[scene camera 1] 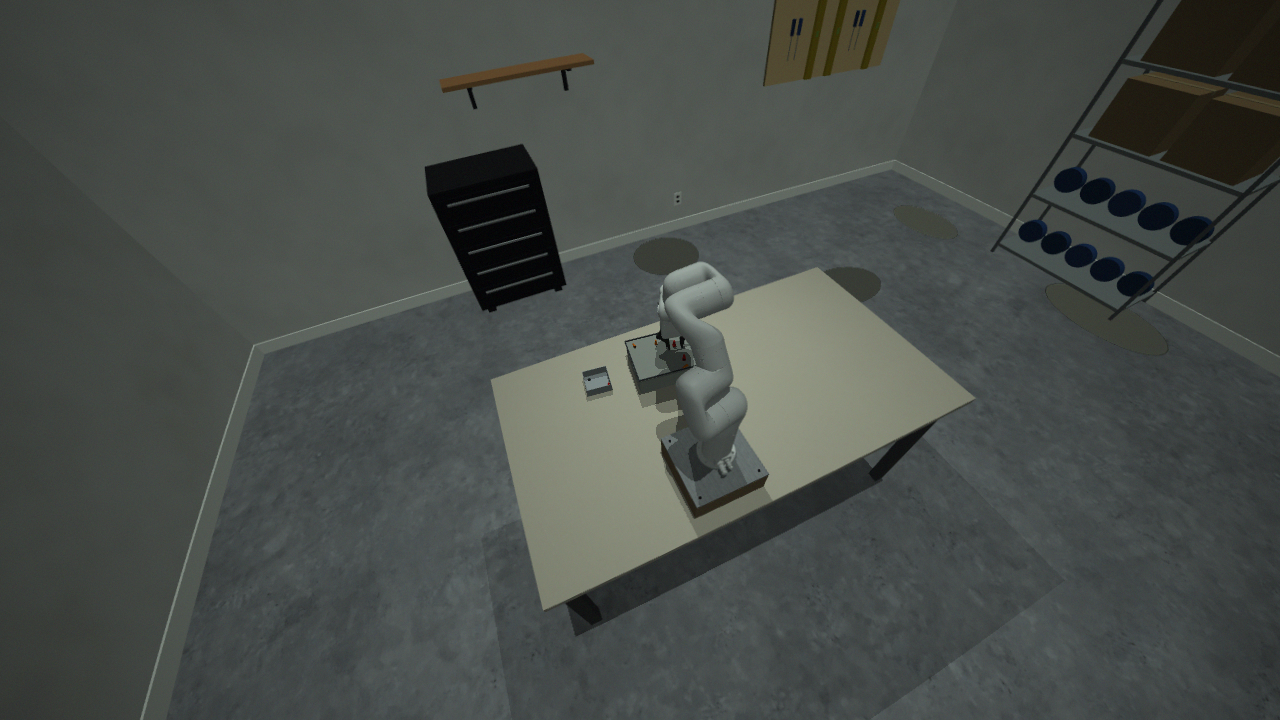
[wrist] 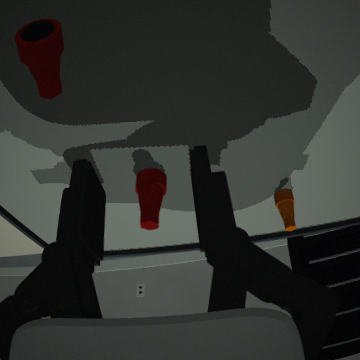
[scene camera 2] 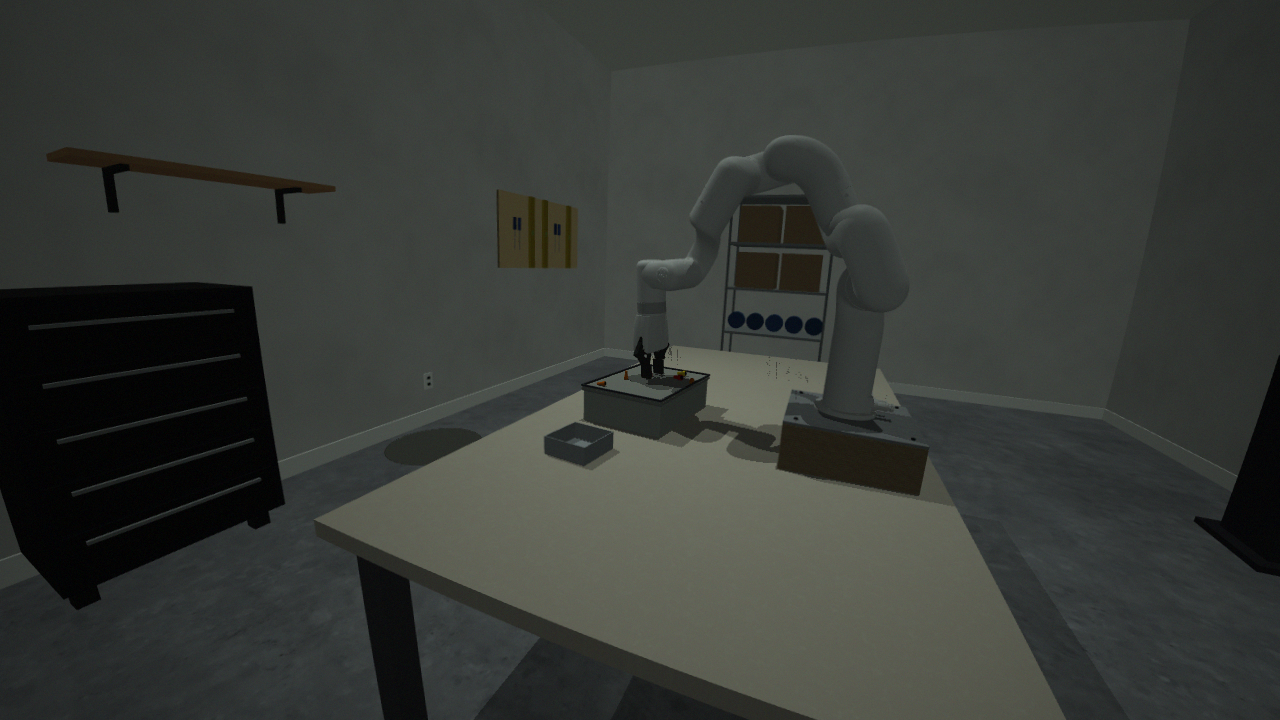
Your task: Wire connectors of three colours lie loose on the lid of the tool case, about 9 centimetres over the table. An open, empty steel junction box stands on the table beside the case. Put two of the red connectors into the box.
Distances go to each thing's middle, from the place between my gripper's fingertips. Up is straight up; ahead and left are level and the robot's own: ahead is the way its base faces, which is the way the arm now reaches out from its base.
Scene:
Now: the grey tool case (scene camera 2: 651, 407) 4 cm to the left of my hand, 4 cm below it and 1 cm behind it. Round my hand: steel junction box (scene camera 2: 579, 443) (34 cm to the left, 7 cm below).

